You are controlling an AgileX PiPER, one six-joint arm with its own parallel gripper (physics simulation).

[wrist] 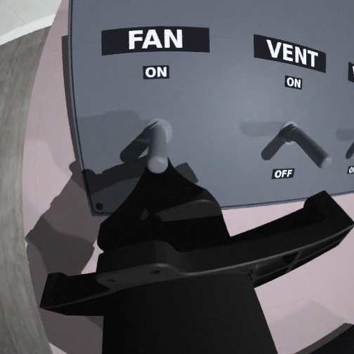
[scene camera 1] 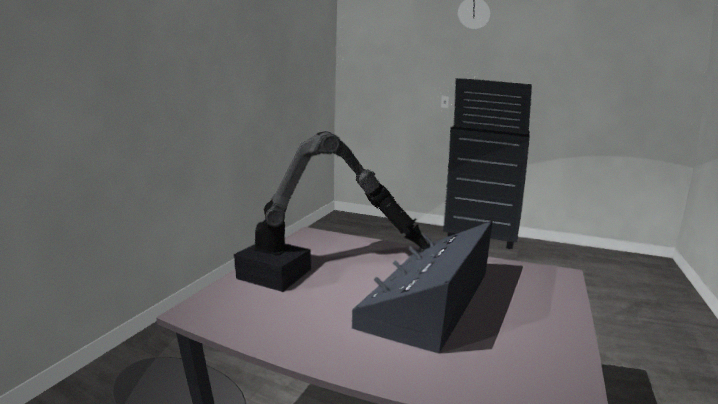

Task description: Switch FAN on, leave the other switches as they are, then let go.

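The grey switch panel [scene camera 1: 396,321] [wrist: 220,100] stands on the pink table. In the wrist view the FAN lever [wrist: 157,150] leans down, away from its ON label [wrist: 156,72]; its OFF label is hidden behind my gripper. The VENT lever [wrist: 312,146] leans down and right, toward the level of its OFF label [wrist: 283,173]. My gripper [scene camera 1: 426,246] [wrist: 162,165] is shut and holds nothing. Its fingertips are at the low side of the FAN lever, partly behind the lever's tip; whether they touch it I cannot tell.
Part of a third lever [wrist: 351,150] shows at the right edge of the wrist view. In the scene view more levers, such as the nearest one [scene camera 1: 381,284], stand in a row along the panel. A dark drawer cabinet [scene camera 1: 486,173] stands behind the table [scene camera 1: 301,326].
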